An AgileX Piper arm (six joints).
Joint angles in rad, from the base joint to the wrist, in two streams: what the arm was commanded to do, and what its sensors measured. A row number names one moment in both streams.
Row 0, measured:
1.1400 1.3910 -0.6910 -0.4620 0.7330 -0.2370
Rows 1 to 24, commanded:
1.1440 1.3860 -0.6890 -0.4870 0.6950 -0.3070
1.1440 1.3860 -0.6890 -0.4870 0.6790 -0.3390
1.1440 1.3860 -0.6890 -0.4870 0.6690 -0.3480
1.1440 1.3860 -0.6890 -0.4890 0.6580 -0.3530
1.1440 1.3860 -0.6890 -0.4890 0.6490 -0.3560
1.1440 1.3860 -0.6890 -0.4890 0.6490 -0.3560
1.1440 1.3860 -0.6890 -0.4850 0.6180 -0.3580
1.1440 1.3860 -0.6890 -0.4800 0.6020 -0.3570
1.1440 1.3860 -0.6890 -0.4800 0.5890 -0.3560
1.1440 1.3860 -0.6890 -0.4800 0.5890 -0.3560
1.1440 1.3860 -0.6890 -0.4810 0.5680 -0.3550
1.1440 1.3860 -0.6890 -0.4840 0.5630 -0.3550
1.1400 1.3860 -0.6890 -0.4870 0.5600 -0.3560
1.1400 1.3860 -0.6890 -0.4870 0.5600 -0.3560
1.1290 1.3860 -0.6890 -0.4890 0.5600 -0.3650
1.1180 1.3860 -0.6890 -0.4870 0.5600 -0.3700
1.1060 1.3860 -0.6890 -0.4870 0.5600 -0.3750
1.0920 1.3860 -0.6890 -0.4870 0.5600 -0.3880
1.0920 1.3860 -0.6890 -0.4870 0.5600 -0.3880
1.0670 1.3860 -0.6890 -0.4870 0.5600 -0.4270
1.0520 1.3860 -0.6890 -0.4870 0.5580 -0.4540
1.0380 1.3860 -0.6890 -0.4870 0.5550 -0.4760
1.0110 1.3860 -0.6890 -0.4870 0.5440 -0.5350
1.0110 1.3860 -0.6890 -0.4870 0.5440 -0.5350
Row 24, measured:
1.0460 1.3910 -0.6910 -0.4630 0.5770 -0.4520
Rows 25 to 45, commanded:
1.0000 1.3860 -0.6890 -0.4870 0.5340 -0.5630
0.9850 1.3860 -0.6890 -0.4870 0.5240 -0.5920
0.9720 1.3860 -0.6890 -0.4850 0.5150 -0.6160
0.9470 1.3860 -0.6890 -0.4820 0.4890 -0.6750
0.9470 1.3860 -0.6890 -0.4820 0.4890 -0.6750
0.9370 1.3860 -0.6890 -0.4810 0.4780 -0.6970
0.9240 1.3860 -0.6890 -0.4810 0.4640 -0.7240
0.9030 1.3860 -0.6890 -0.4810 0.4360 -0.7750
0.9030 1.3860 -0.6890 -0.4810 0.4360 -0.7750
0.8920 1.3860 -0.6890 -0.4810 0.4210 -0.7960
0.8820 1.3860 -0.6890 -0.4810 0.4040 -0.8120
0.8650 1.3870 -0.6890 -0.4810 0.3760 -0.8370
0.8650 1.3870 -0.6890 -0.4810 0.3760 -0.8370
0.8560 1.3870 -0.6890 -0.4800 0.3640 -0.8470
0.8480 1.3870 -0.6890 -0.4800 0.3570 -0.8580
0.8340 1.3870 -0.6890 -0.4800 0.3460 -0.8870
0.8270 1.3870 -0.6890 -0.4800 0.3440 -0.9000
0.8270 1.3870 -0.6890 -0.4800 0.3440 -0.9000
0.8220 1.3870 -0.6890 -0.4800 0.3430 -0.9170
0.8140 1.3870 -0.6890 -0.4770 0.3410 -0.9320
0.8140 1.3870 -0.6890 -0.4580 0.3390 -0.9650
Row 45, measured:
0.8230 1.3910 -0.6900 -0.4630 0.3730 -0.9110
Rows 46 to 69, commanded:
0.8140 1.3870 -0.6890 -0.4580 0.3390 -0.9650
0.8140 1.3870 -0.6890 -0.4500 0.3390 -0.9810
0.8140 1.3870 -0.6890 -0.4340 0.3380 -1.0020
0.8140 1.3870 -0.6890 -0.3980 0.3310 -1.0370
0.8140 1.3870 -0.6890 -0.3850 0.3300 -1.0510
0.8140 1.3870 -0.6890 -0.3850 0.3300 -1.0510
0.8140 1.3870 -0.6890 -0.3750 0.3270 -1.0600
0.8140 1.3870 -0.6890 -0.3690 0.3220 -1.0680
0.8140 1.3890 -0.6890 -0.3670 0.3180 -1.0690
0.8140 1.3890 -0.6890 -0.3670 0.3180 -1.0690
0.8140 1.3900 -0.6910 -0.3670 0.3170 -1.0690
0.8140 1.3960 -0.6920 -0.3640 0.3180 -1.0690
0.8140 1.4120 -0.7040 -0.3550 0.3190 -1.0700
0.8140 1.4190 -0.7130 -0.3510 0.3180 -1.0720
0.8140 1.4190 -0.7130 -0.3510 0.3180 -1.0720
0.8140 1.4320 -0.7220 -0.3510 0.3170 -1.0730
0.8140 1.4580 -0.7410 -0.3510 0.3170 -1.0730
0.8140 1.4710 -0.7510 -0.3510 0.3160 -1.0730
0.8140 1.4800 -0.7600 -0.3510 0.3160 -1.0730
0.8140 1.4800 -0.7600 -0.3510 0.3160 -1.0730
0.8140 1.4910 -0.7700 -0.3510 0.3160 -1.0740
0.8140 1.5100 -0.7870 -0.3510 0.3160 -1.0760
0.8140 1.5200 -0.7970 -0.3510 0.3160 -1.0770
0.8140 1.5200 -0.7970 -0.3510 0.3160 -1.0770
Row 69, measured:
0.8160 1.5010 -0.7650 -0.3470 0.3510 -1.0660
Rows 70 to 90, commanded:
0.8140 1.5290 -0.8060 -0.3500 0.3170 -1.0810
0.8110 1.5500 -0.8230 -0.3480 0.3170 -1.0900
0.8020 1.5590 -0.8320 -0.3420 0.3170 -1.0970
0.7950 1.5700 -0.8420 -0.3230 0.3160 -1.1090
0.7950 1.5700 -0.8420 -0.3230 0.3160 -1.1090
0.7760 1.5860 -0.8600 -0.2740 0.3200 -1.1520
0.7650 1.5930 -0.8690 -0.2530 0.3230 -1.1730
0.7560 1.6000 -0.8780 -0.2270 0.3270 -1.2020
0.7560 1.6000 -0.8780 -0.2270 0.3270 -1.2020
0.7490 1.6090 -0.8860 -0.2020 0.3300 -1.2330
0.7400 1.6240 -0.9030 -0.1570 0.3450 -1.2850
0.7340 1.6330 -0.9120 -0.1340 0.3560 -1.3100
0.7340 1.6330 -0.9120 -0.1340 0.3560 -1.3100
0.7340 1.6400 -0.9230 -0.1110 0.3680 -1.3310
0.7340 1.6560 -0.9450 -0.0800 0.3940 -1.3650
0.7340 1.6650 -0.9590 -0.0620 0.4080 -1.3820
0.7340 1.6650 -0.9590 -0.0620 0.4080 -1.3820
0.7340 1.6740 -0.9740 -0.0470 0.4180 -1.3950
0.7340 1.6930 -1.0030 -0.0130 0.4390 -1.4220
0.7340 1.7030 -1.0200 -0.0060 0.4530 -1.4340
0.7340 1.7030 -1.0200 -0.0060 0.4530 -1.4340
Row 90, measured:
0.7390 1.6860 -0.9750 -0.0430 0.4420 -1.3840
